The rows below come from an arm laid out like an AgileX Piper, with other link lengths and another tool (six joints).
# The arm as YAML. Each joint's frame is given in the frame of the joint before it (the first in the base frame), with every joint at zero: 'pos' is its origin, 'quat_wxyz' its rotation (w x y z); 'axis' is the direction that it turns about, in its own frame. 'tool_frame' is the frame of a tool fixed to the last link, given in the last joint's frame.
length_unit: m
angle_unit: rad
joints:
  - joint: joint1
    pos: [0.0, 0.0, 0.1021]
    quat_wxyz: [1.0, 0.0, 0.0, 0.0]
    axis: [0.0, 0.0, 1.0]
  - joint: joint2
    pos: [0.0, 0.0, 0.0]
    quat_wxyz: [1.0, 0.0, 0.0, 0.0]
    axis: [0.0, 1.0, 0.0]
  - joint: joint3
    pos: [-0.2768, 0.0, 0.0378]
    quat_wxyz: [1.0, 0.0, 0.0, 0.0]
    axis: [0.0, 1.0, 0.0]
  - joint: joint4
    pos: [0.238, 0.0, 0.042]
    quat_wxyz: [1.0, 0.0, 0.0, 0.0]
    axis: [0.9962, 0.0, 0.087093]
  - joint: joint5
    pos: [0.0, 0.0, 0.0]
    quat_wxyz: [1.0, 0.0, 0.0, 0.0]
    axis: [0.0, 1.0, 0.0]
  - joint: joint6
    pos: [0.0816, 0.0, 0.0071]
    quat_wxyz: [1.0, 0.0, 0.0, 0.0]
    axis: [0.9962, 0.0, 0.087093]
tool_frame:
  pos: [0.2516, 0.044, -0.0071]
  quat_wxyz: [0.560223, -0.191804, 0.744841, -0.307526]
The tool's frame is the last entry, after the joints.
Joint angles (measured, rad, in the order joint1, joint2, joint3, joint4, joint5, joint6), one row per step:
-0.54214 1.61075 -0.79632 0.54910 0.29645 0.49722
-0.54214 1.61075 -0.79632 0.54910 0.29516 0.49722
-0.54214 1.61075 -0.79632 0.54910 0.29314 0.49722
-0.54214 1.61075 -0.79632 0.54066 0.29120 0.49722
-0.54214 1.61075 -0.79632 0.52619 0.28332 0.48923
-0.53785 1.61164 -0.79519 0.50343 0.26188 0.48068
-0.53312 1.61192 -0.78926 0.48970 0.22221 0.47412
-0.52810 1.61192 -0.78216 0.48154 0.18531 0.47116
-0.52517 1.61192 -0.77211 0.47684 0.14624 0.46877
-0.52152 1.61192 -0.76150 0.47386 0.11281 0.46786
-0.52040 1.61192 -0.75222 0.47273 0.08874 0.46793
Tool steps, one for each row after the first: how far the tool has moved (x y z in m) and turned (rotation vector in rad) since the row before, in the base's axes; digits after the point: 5 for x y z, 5 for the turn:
0.00017 -0.00035 0.00017 -0.00095 -0.00071 -0.00050
0.00027 -0.00055 0.00027 -0.00149 -0.00111 -0.00079
-0.00046 -0.00067 -0.00035 -0.00683 0.00218 0.00486
-0.00035 -0.00205 -0.00013 -0.01943 0.00244 0.01318
0.00105 -0.00362 0.00047 -0.03386 -0.00043 0.01853
0.00297 -0.00700 0.00252 -0.03794 -0.01170 0.00514
0.00280 -0.00578 0.00256 -0.02981 -0.01244 0.00013
0.00195 -0.00649 0.00224 -0.02732 -0.01280 -0.00523
0.00120 -0.00459 0.00139 -0.02107 -0.00997 -0.00472
0.00006 -0.00362 0.00050 -0.01332 -0.00636 -0.00604

